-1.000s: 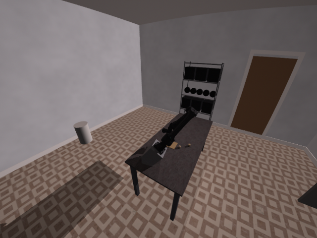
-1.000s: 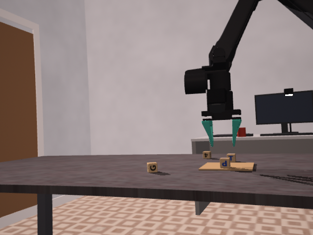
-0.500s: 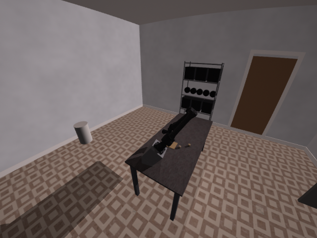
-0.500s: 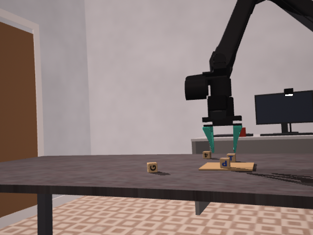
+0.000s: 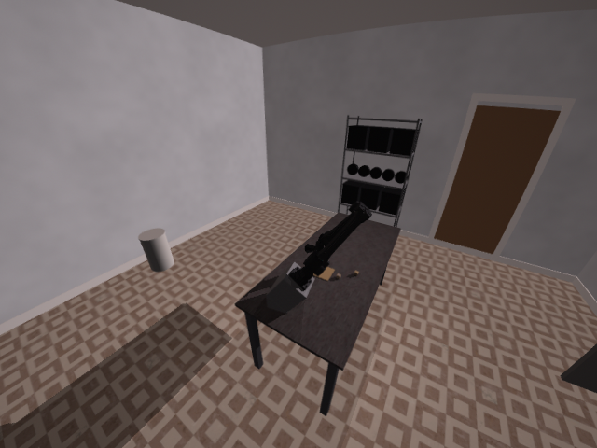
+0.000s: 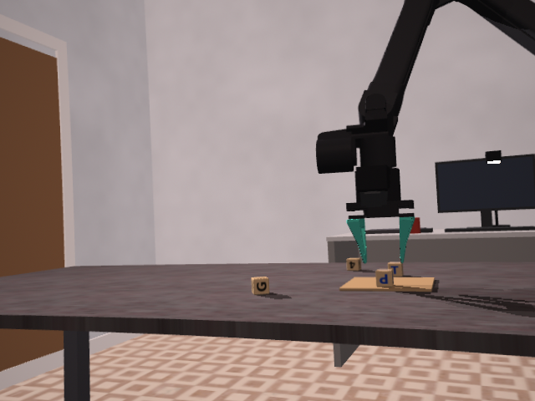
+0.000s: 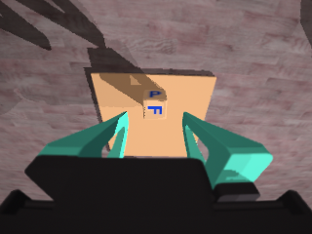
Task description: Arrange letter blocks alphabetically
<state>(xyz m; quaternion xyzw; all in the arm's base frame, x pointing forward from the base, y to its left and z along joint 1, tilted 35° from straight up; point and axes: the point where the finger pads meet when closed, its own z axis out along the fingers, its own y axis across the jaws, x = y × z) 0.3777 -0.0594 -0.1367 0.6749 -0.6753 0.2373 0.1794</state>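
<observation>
Now: hand 50 mm above the mat and 40 mm to the left of it. Round my hand: block (160 mm to the right, 40 mm below, 10 mm behind).
</observation>
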